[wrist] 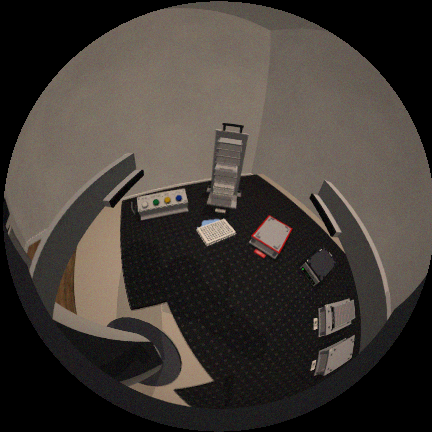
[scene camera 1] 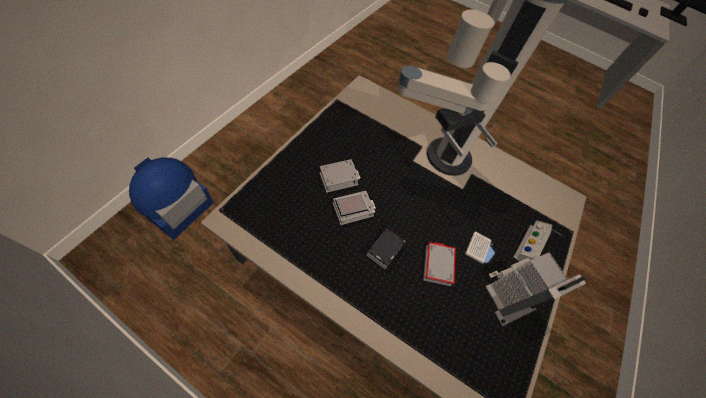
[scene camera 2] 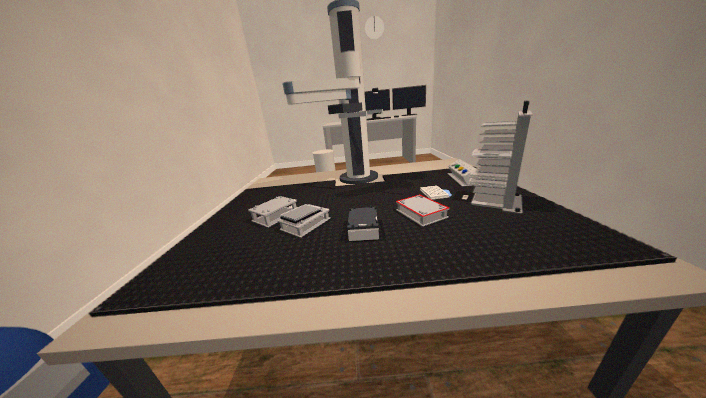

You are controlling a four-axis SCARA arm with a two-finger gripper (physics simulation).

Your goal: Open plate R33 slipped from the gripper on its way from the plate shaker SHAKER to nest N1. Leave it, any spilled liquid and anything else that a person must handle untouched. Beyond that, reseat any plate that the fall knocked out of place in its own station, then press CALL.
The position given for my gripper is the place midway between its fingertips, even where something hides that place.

My gripper (scene camera 1: pixel 479 150) holds nothing. Also in view: a button box (scene camera 1: pixel 536 236) and a black shaker (scene camera 2: pixel 362 224).
The button box also shows in the wrist view (wrist: pixel 152 205). The black shaker shows as well in the wrist view (wrist: pixel 319 264) and in scene camera 1 (scene camera 1: pixel 385 248).
